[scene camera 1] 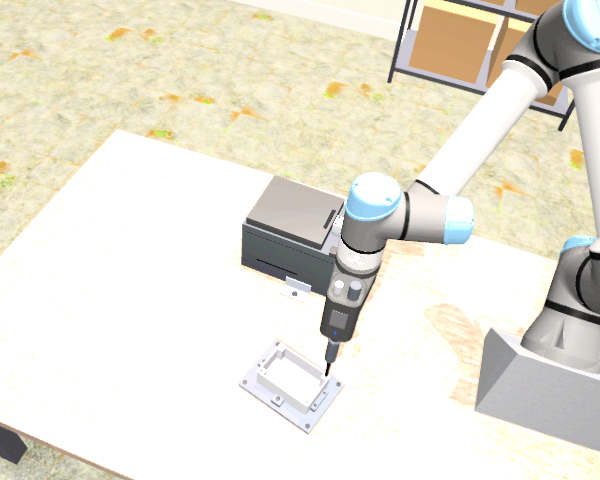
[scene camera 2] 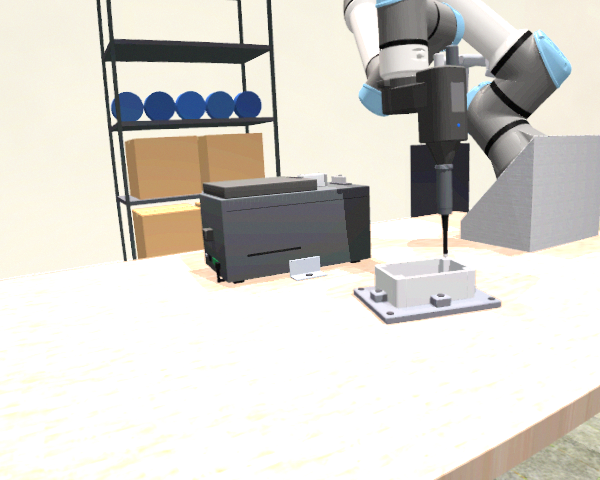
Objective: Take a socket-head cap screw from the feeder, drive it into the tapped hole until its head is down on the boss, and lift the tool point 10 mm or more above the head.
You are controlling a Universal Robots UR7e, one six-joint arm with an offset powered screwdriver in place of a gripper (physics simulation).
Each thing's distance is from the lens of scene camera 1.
dark screw feeder (scene camera 1: pixel 313 271): 120 cm
